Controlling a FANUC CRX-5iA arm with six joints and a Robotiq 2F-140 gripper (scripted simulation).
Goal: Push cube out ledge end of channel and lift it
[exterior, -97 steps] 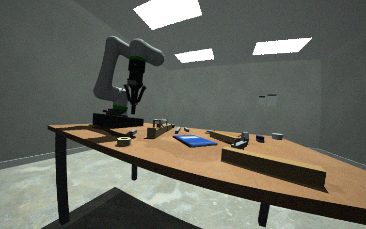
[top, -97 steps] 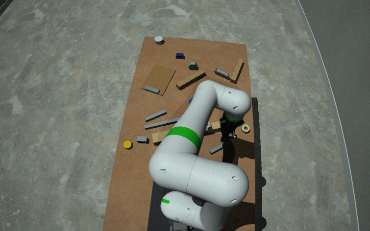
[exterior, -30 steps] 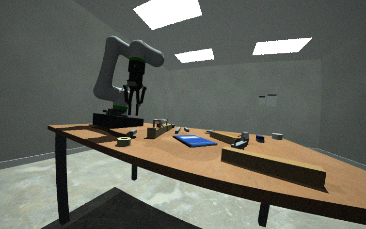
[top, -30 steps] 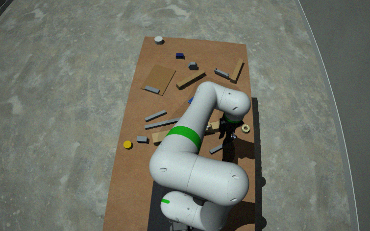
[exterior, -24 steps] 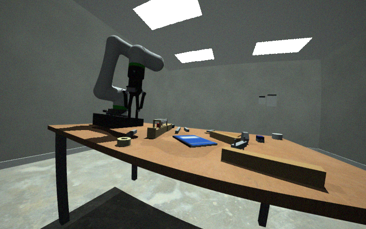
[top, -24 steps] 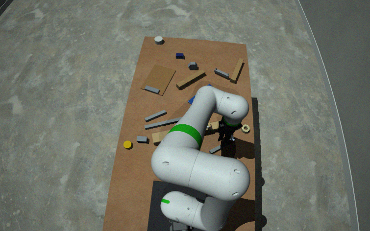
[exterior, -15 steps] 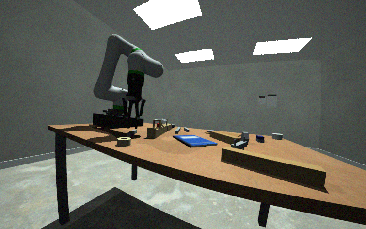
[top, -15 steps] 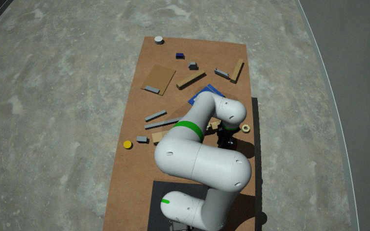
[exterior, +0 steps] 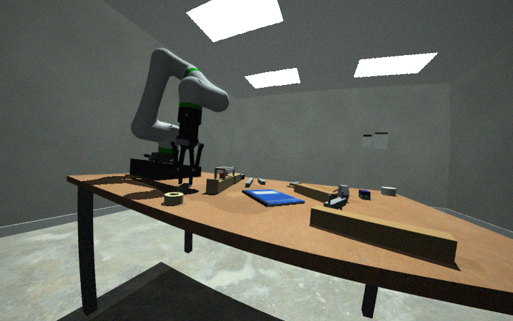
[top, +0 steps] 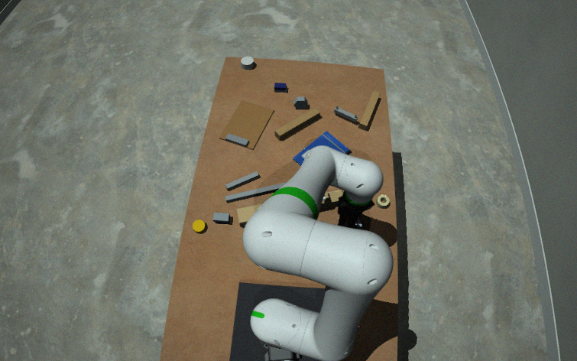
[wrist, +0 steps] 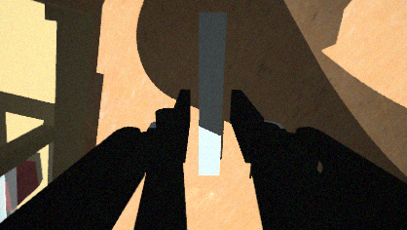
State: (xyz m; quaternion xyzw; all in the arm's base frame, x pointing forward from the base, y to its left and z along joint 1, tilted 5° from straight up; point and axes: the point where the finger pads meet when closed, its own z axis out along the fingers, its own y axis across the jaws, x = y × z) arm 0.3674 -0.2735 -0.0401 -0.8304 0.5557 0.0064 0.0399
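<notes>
Right now my hand is 4 cm above the short grey bar. Also, from my hand: red cube: 12 cm ahead, 10 cm to the left; then wooden channel: 11 cm ahead, 15 cm to the left; then tape roll: 10 cm ahead, 18 cm to the right, 4 cm below.
</notes>
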